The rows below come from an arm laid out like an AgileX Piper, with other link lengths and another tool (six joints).
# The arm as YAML. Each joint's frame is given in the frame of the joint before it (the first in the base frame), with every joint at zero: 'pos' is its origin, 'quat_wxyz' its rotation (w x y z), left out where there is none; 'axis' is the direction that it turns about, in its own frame. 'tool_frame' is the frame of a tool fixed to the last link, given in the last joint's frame.
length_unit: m
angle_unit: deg
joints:
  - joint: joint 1
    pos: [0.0, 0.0, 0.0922]
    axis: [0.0, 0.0, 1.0]
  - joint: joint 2
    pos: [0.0, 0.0, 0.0]
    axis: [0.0, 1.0, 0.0]
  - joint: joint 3
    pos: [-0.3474, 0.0, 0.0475]
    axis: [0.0, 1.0, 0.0]
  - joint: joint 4
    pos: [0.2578, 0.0, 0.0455]
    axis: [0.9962, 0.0, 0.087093]
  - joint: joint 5
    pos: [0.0, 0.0, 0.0]
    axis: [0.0, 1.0, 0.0]
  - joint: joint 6
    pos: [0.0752, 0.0, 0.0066]
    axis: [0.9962, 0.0, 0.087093]
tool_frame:
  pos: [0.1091, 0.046, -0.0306]
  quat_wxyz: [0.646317, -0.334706, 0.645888, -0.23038]
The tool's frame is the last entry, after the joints.
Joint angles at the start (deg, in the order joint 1, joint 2, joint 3, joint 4, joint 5, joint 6):
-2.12 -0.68 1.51 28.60 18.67 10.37
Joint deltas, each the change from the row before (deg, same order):
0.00 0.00 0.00 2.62 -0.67 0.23
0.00 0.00 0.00 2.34 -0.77 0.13
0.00 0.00 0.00 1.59 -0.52 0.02
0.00 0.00 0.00 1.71 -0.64 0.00
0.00 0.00 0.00 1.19 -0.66 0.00
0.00 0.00 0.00 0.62 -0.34 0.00
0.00 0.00 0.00 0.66 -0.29 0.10
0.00 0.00 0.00 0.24 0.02 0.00
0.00 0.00 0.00 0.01 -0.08 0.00
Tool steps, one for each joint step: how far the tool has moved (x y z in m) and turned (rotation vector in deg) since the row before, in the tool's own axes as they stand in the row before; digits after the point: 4 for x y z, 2 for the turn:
-0.0061 0.0005 -0.0004 -0.27 -1.55 2.46
-0.0058 0.0000 -0.0003 -0.12 -1.49 2.11
-0.0038 0.0000 -0.0002 -0.07 -0.98 1.37
-0.0043 -0.0002 -0.0002 -0.01 -1.11 1.45
-0.0035 -0.0006 -0.0001 0.13 -0.94 0.98
-0.0018 -0.0003 0.0000 0.07 -0.48 0.51
-0.0018 -0.0002 0.0000 0.03 -0.47 0.66
-0.0003 0.0002 0.0000 -0.06 -0.07 0.22
-0.0002 -0.0001 0.0000 0.05 -0.07 0.00

